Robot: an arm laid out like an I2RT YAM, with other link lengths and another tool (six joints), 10 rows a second.
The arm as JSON. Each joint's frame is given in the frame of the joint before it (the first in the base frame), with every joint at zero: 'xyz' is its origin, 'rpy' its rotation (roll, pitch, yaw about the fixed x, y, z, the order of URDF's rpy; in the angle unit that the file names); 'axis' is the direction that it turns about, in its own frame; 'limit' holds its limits. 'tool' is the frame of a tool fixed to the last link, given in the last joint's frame.
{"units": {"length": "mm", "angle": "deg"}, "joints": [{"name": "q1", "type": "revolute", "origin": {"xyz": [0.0, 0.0, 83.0], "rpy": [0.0, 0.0, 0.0]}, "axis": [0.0, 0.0, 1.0], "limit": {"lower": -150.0, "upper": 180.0}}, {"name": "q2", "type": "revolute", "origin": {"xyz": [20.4, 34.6, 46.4], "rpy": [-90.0, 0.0, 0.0]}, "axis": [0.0, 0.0, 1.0], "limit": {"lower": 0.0, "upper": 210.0}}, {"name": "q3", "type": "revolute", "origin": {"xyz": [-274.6, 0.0, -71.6], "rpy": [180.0, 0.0, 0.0]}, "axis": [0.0, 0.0, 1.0], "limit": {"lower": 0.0, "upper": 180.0}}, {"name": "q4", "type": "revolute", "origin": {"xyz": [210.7, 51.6, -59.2], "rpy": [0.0, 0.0, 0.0]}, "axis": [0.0, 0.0, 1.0], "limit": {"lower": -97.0, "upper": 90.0}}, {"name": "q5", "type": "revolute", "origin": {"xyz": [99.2, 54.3, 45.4], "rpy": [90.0, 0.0, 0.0]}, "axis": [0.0, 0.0, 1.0], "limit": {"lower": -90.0, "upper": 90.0}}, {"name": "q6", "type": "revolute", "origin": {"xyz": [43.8, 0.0, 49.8], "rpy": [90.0, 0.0, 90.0]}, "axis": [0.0, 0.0, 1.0], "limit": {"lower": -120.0, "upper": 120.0}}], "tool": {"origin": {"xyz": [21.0, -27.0, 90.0], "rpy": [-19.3, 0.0, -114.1]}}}
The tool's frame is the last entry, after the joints.
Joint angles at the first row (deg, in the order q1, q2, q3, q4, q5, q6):
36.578 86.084 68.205 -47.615 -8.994 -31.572
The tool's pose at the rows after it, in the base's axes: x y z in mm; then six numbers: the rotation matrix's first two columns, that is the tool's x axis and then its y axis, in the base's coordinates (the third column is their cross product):
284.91, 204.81, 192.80, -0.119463, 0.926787, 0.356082, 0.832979, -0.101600, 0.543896
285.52, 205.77, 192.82, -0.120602, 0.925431, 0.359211, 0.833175, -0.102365, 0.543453
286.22, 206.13, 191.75, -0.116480, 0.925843, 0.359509, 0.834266, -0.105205, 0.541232
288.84, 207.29, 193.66, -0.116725, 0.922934, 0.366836, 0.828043, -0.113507, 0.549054
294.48, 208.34, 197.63, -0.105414, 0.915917, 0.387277, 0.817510, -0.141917, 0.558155
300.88, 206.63, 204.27, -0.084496, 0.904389, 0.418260, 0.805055, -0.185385, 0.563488
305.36, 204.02, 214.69, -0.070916, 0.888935, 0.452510, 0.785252, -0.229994, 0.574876
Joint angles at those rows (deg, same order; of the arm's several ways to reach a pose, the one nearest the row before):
36.578 86.323 68.335 -47.353 -9.278 -31.616
36.578 86.477 68.402 -47.157 -9.453 -31.616
36.578 86.717 68.401 -47.003 -9.453 -31.397
36.491 86.717 68.400 -46.172 -9.453 -31.244
36.075 86.675 68.380 -44.554 -9.715 -30.392
35.114 86.193 68.335 -42.959 -10.436 -29.189
34.282 84.859 68.007 -41.255 -11.005 -27.988

